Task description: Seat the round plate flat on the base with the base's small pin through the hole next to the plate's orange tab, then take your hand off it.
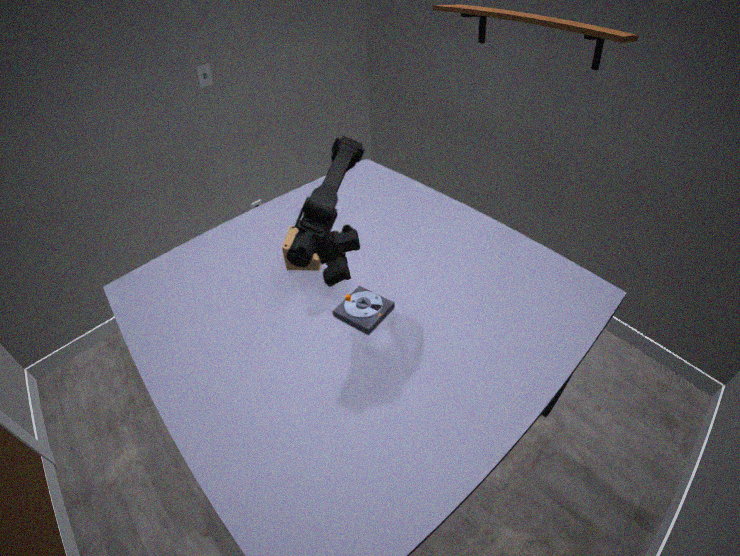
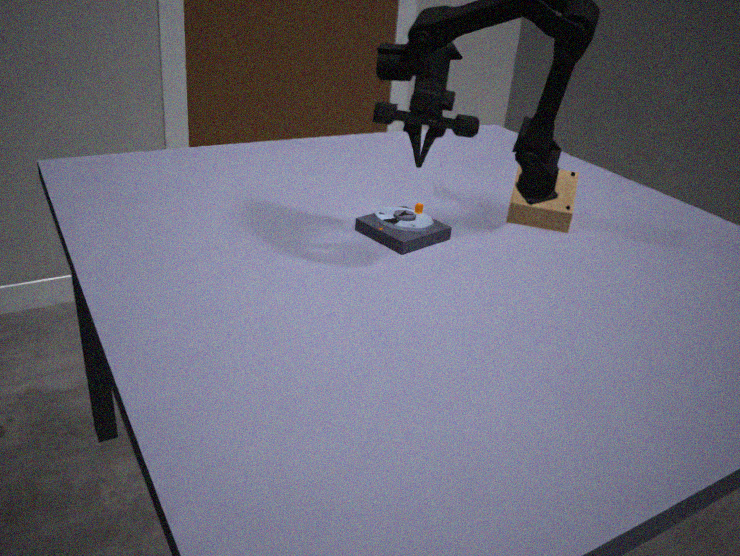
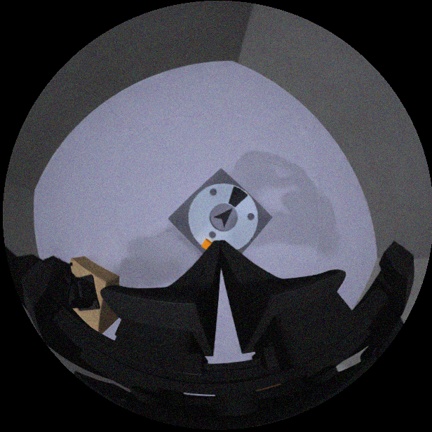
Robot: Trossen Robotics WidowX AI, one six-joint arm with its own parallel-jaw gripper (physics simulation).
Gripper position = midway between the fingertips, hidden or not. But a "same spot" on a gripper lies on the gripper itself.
My gripper shows in image 1, in image 2 and in image 3 (219, 245). A round pale plate shows in image 1 (376, 305), in image 2 and in image 3. The same spot on the round pale plate: (image 3: 199, 211) is (image 2: 423, 221). The same spot on my gripper: (image 2: 412, 126) is (image 1: 346, 260).
